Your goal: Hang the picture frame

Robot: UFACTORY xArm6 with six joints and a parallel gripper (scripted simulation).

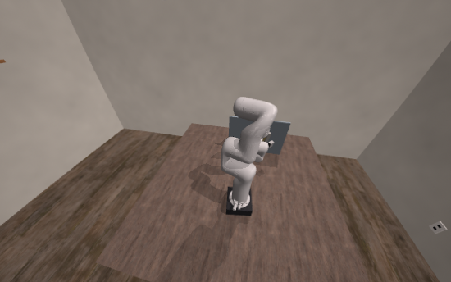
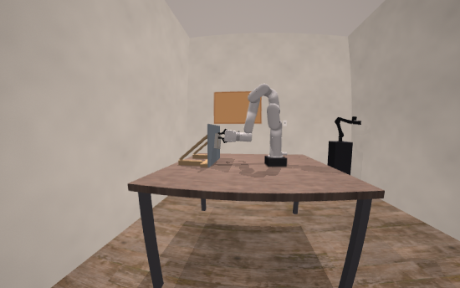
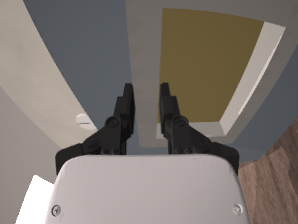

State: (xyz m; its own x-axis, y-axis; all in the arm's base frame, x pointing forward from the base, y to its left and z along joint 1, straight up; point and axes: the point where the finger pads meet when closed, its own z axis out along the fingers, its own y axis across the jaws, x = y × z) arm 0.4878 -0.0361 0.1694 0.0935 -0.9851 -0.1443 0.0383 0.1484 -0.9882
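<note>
My gripper is now 20 mm short of the picture frame, 10 mm to the left of it and 50 mm above it. Also, from my hand: grey-blue wall panel: 40 mm ahead, 10 mm to the left, 70 mm below.
</note>
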